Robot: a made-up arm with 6 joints. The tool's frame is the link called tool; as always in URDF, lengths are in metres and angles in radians. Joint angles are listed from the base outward.
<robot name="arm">
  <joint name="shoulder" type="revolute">
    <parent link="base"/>
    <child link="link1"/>
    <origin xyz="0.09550 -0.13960 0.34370" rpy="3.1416 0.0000 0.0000"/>
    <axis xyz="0 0 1"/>
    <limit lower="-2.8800" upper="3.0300"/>
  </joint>
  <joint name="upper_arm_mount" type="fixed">
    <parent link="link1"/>
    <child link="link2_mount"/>
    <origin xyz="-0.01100 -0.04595 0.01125" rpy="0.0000 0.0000 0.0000"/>
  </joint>
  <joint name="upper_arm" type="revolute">
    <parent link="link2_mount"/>
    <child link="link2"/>
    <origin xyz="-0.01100 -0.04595 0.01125" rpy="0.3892 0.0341 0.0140"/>
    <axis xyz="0 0 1"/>
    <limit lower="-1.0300" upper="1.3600"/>
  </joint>
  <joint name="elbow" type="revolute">
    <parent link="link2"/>
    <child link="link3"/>
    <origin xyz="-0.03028 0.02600 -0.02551" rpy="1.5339 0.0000 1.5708"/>
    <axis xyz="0 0 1"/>
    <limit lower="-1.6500" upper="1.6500"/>
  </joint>
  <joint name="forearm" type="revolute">
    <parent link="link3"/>
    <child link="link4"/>
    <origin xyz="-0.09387 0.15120 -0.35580" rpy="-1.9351 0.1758 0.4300"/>
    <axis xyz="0 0 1"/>
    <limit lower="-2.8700" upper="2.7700"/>
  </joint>
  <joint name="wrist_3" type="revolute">
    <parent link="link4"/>
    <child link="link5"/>
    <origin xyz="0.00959 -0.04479 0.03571" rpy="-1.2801 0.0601 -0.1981"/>
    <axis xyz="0 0 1"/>
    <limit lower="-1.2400" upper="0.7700"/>
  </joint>
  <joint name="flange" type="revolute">
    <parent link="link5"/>
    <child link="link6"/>
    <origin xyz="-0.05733 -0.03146 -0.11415" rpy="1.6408 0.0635 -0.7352"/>
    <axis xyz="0 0 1"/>
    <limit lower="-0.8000" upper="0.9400"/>
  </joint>
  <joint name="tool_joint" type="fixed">
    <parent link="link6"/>
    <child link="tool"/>
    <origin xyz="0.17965 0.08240 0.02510" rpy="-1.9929 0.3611 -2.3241"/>
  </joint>
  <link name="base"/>
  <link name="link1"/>
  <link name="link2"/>
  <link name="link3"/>
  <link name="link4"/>
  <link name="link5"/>
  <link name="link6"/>
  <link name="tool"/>
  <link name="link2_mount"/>
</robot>
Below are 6 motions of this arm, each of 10 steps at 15 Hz.
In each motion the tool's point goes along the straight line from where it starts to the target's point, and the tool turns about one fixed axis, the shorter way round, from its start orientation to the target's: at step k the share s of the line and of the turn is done. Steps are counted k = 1, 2, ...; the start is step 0. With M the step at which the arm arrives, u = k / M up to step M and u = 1 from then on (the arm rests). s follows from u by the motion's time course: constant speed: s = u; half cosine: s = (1 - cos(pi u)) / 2; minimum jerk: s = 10 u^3 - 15 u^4 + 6 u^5.
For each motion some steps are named. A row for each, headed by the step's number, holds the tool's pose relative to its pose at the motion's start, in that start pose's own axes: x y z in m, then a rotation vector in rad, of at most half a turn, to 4 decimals.
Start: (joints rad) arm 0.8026 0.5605 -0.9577 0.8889 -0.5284 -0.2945
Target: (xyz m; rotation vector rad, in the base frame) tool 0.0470 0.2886 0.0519 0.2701 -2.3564 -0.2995
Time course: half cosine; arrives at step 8
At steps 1, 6, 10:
1: 0.0016 -0.0010 -0.0076 -0.0004 -0.0324 0.0130
6: 0.0360 -0.0228 -0.1714 -0.0100 -0.7260 0.2917
10: 0.0421 -0.0267 -0.2008 -0.0117 -0.8506 0.3417

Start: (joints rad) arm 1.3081 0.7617 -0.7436 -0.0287 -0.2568 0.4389
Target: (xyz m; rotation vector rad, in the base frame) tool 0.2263 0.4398 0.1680 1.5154 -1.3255 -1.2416
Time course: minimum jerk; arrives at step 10
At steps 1, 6, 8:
1: 0.0002 0.0016 0.0009 -0.0033 0.0030 -0.0051
6: 0.0125 0.1242 0.0686 -0.2668 0.2407 -0.4040
8: 0.0173 0.1714 0.0947 -0.3683 0.3322 -0.5577

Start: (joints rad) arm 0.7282 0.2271 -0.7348 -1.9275 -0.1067 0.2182
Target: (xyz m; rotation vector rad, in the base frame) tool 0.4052 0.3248 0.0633 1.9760 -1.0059 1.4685
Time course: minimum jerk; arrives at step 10
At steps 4, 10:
4: 0.0519 0.0361 0.1238 -0.2832 0.0027 0.1335
10: 0.1634 0.1137 0.3901 -0.8920 0.0084 0.4207

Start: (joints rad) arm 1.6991 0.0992 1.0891 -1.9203 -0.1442 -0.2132
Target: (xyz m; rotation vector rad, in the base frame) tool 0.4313 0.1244 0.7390 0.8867 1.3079 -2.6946
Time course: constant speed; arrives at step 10
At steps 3, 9, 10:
3: 0.0050 0.0281 0.0369 -0.1485 0.0564 0.0256
9: 0.0149 0.0842 0.1108 -0.4455 0.1693 0.0767
10: 0.0166 0.0936 0.1231 -0.4950 0.1881 0.0852

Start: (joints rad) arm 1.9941 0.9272 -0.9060 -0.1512 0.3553 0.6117
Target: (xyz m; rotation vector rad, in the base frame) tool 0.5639 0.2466 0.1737 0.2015 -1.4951 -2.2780
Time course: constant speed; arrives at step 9
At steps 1, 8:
1: -0.0019 0.0019 0.0178 -0.0399 -0.0086 0.0014
8: -0.0153 0.0155 0.1424 -0.3192 -0.0688 0.0110

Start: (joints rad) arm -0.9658 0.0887 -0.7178 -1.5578 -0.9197 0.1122
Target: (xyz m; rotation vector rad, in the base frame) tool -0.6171 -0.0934 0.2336 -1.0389 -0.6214 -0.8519
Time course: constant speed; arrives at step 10
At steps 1, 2, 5, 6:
1: 0.0342 -0.0149 0.0190 -0.0006 0.1239 -0.0003
2: 0.0685 -0.0297 0.0380 -0.0012 0.2477 -0.0006
5: 0.1712 -0.0743 0.0950 -0.0029 0.6193 -0.0014
6: 0.2055 -0.0891 0.1140 -0.0035 0.7431 -0.0017

